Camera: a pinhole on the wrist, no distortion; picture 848 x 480 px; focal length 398.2 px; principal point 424.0 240.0 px. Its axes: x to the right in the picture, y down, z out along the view. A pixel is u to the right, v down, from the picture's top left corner.
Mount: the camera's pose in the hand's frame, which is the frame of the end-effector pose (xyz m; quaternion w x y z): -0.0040 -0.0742 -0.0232 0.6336 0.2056 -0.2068 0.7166
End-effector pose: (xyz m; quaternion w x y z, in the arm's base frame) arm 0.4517 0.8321 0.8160 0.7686 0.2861 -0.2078 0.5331
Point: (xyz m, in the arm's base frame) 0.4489 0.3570 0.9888
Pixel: 706 451
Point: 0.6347 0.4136 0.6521
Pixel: outside the picture
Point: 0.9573 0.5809 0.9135
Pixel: 224 221
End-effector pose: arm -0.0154 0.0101 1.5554 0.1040 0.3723 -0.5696 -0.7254
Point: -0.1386 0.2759 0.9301
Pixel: 175 127
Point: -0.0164 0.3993 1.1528
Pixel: 272 313
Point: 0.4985 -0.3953 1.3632
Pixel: behind the camera
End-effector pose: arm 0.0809 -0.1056 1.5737 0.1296 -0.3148 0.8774 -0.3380
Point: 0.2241 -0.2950 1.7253
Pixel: 127 257
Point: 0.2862 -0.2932 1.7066
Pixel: 211 344
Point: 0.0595 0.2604 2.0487
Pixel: behind the camera
